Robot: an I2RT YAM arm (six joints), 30 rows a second.
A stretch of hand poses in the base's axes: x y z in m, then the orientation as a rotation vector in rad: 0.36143, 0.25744, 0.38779, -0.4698, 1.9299, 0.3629; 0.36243, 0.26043, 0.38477, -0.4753, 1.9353, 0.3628; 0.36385, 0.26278, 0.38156, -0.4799, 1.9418, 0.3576; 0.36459, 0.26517, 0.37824, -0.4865, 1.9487, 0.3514; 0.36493, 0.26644, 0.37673, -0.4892, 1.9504, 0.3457; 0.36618, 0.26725, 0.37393, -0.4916, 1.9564, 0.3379; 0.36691, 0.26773, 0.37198, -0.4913, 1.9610, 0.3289; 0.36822, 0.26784, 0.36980, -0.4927, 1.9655, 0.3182; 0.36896, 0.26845, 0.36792, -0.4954, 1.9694, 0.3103; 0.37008, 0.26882, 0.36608, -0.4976, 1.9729, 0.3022; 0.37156, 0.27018, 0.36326, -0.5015, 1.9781, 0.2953; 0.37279, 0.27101, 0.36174, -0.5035, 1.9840, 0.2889; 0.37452, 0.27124, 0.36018, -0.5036, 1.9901, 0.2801; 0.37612, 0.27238, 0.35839, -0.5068, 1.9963, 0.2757; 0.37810, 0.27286, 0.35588, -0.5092, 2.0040, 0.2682; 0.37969, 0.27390, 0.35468, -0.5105, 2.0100, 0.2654; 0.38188, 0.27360, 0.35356, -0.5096, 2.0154, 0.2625; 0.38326, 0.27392, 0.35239, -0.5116, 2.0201, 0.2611; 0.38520, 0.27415, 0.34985, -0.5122, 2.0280, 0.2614; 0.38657, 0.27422, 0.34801, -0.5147, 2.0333, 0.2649; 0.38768, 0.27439, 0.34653, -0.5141, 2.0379, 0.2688; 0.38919, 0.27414, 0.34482, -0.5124, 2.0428, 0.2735; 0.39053, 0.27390, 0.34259, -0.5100, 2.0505, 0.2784
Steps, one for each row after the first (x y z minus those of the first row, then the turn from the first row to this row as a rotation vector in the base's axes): 0.00100, 0.00299, -0.00302, -0.0040, 0.0051, 0.0034; 0.00242, 0.00534, -0.00623, -0.0113, 0.0099, 0.0038; 0.00316, 0.00773, -0.00955, -0.0202, 0.0149, 0.0051; 0.00350, 0.00900, -0.01106, -0.0256, 0.0151, 0.0042; 0.00475, 0.00981, -0.01386, -0.0333, 0.0188, 0.0019; 0.00548, 0.01029, -0.01581, -0.0402, 0.0209, -0.0028; 0.00679, 0.01040, -0.01799, -0.0490, 0.0226, -0.0070; 0.00753, 0.01101, -0.01987, -0.0564, 0.0244, -0.0090; 0.00865, 0.01138, -0.02171, -0.0636, 0.0257, -0.0114; 0.01013, 0.01274, -0.02453, -0.0712, 0.0290, -0.0122; 0.01136, 0.01357, -0.02605, -0.0778, 0.0332, -0.0141; 0.01309, 0.01380, -0.02761, -0.0851, 0.0369, -0.0185; 0.01469, 0.01494, -0.02940, -0.0909, 0.0418, -0.0186; 0.01667, 0.01542, -0.03191, -0.0988, 0.0475, -0.0208; 0.01826, 0.01646, -0.03311, -0.1027, 0.0526, -0.0216; 0.02045, 0.01616, -0.03423, -0.1054, 0.0571, -0.0238; 0.02183, 0.01648, -0.03540, -0.1084, 0.0613, -0.0234; 0.02377, 0.01671, -0.03794, -0.1103, 0.0689, -0.0233; 0.02514, 0.01678, -0.03978, -0.1105, 0.0748, -0.0203; 0.02625, 0.01695, -0.04126, -0.1087, 0.0801, -0.0192; 0.02776, 0.01670, -0.04297, -0.1060, 0.0859, -0.0185; 0.02910, 0.01646, -0.04520, -0.1035, 0.0944, -0.0184
